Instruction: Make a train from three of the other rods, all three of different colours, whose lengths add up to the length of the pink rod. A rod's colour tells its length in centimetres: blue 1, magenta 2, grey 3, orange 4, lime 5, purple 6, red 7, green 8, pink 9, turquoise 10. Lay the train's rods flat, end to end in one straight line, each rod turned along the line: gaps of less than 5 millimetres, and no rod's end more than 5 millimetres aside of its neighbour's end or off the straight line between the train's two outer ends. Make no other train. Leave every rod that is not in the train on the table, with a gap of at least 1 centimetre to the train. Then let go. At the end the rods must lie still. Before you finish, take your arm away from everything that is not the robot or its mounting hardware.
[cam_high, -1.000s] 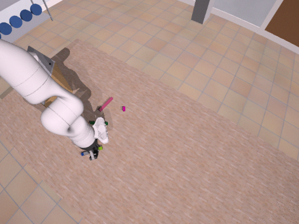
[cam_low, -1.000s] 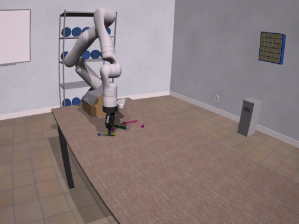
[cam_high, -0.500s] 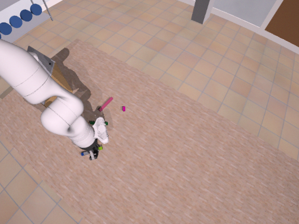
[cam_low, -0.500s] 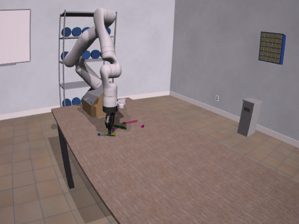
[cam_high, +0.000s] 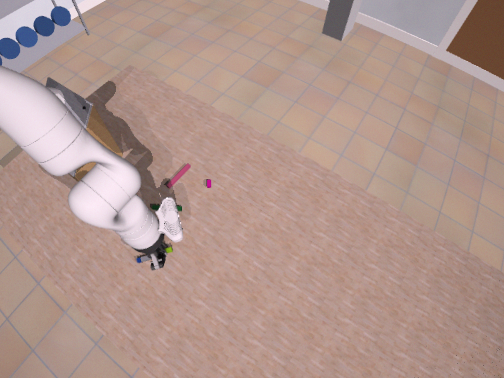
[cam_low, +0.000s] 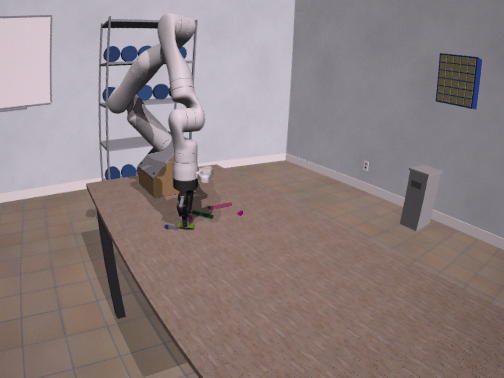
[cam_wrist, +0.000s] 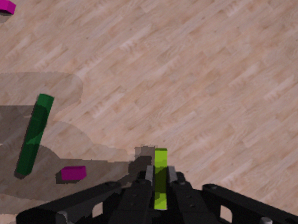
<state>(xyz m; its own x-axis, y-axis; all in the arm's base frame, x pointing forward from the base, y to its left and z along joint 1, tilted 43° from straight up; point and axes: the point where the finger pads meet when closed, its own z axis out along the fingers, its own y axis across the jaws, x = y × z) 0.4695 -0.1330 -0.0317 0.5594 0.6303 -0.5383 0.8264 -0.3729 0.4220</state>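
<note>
The lime rod is 20 mm below my hand. From my hand the other things lie so: green rod 80 mm behind, 90 mm to the left, 30 mm below; then grey rod 20 mm behind, 40 mm to the right, 30 mm below; then blue rod 40 mm behind, 50 mm to the right, 30 mm below.
</note>
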